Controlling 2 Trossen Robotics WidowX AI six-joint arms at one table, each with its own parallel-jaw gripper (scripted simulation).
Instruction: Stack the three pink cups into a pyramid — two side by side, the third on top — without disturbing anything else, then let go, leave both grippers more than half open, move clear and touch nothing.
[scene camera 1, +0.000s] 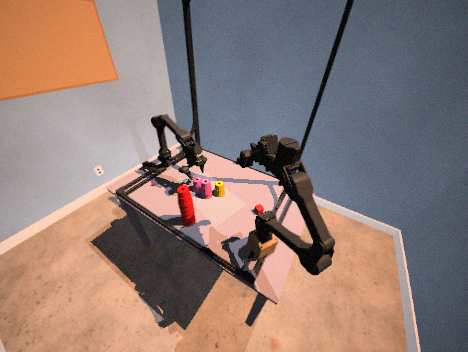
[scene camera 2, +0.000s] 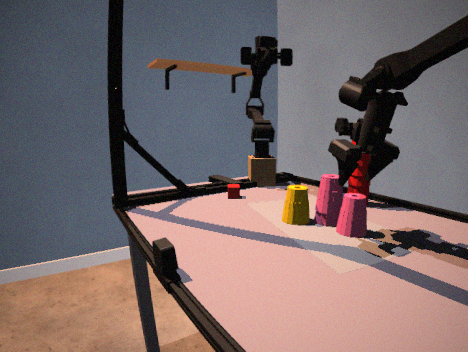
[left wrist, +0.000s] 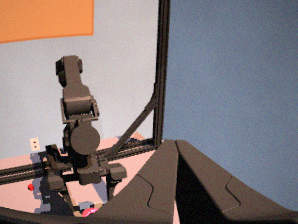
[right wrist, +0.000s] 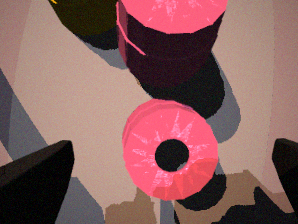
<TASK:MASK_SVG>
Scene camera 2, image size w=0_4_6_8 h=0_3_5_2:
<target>my left gripper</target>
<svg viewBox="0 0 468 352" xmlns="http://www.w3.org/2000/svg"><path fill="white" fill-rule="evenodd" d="M241 48L242 65L252 65L251 58L254 58L252 61L256 61L258 67L270 68L271 65L277 64L278 59L280 59L281 66L291 66L293 64L292 49L283 48L281 52L278 52L277 48L275 48L277 47L278 40L275 37L260 36L256 54L251 54L251 47Z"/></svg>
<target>my right gripper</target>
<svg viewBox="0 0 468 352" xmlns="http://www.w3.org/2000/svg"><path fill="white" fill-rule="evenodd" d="M390 124L377 122L365 115L363 119L358 118L356 123L349 123L347 118L337 118L335 131L339 132L339 136L350 136L350 139L356 142L356 145L346 139L334 139L330 142L328 151L337 158L340 186L343 186L358 167L359 164L357 162L361 159L362 154L370 155L370 162L365 175L366 182L369 182L386 166L392 163L394 159L398 158L400 153L399 147L387 140L384 140L383 143L386 134L391 134L392 129L389 128Z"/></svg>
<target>yellow cup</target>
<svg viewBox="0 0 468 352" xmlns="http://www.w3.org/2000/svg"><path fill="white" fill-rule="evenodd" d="M288 186L282 221L291 225L309 223L308 187L301 185Z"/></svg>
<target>pink cup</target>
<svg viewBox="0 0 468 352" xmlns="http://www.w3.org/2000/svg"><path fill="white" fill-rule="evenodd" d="M347 193L344 195L336 231L347 237L363 237L367 234L366 196L357 193Z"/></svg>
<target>pink cup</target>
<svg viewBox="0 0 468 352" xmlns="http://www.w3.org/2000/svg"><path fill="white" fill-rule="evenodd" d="M322 175L315 210L324 214L340 214L343 202L343 189L338 184L338 175Z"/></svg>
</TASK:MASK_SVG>
